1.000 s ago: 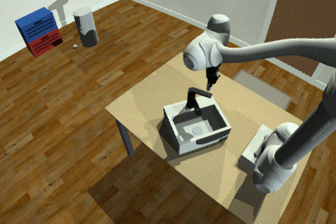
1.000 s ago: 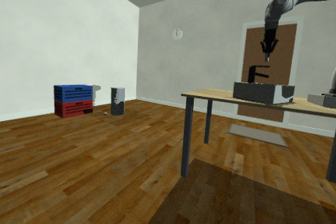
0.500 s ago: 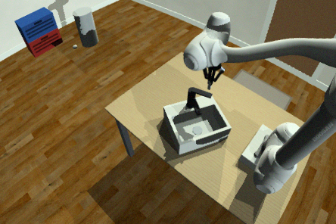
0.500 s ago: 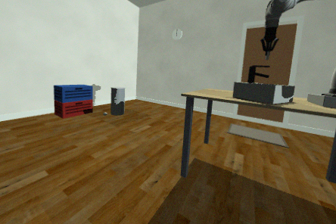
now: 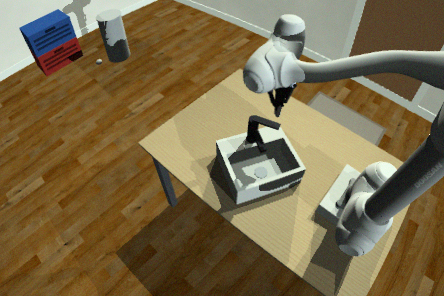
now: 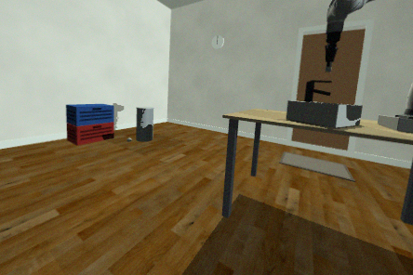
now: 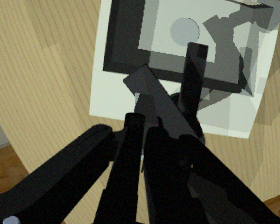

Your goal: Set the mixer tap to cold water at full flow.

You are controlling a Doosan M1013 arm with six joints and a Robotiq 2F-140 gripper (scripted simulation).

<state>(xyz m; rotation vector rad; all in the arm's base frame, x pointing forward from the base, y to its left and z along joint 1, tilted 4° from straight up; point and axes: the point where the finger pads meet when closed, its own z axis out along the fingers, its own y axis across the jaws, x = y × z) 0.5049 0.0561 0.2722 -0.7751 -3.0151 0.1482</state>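
The lever lies 4 cm ahead of my hand, 1 cm to the left of it and 10 cm below it. Round my hand: white sink basin: 1 cm behind, 8 cm to the left, 33 cm below.
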